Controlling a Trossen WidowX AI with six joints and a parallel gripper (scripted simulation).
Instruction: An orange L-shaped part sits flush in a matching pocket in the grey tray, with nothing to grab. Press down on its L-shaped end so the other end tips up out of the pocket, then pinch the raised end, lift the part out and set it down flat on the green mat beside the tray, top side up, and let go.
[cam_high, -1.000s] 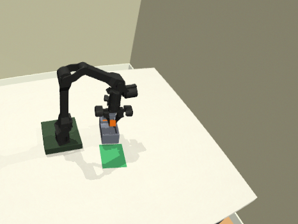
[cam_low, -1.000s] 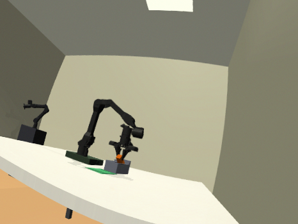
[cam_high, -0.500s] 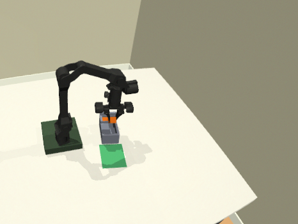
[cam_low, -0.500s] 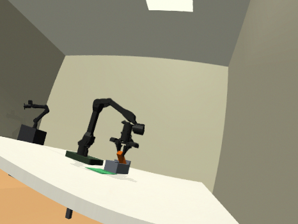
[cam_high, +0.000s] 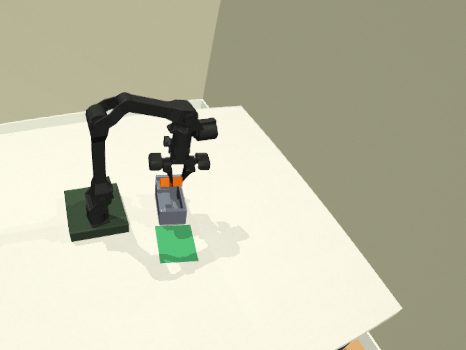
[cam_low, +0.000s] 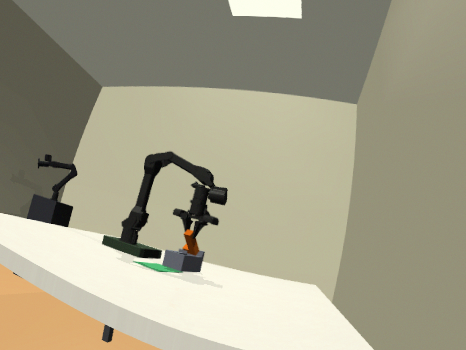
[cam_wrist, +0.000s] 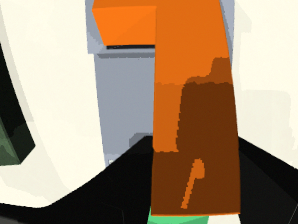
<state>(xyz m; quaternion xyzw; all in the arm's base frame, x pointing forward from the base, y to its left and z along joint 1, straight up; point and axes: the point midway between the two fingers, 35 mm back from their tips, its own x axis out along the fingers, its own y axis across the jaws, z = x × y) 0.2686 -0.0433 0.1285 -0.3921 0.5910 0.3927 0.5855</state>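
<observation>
Right now my gripper tip is 7 cm past the green mat, 13 cm to the left of it and 15 cm above it. From my gripper tip the other things lie so: orange L-shaped part 4 cm to the left, 3 cm below.
</observation>
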